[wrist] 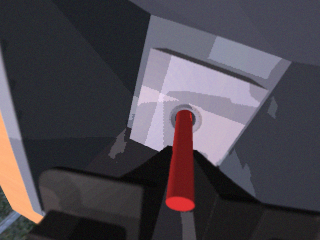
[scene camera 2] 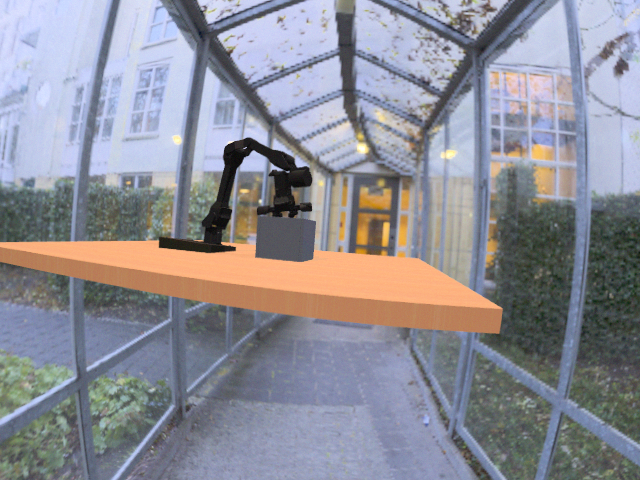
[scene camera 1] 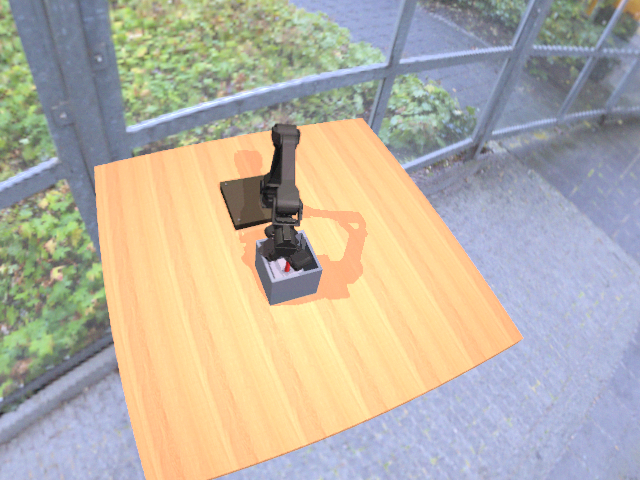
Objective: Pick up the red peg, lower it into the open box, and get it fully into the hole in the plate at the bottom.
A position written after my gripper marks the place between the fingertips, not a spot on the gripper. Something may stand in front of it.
In view: my gripper [scene camera 1: 290,262], a red peg [wrist: 180,196], a grey box [scene camera 2: 278,238] and a pale plate [wrist: 221,102].
The grey box shows as well in the wrist view [wrist: 78,78] and in scene camera 1 [scene camera 1: 303,284]. My gripper also shows in the wrist view [wrist: 181,153] and in scene camera 2 [scene camera 2: 286,233]. Scene camera 2 does not show the red peg, which is hidden by the grey box. Scene camera 2 does not show the pale plate, which is hidden by the grey box.
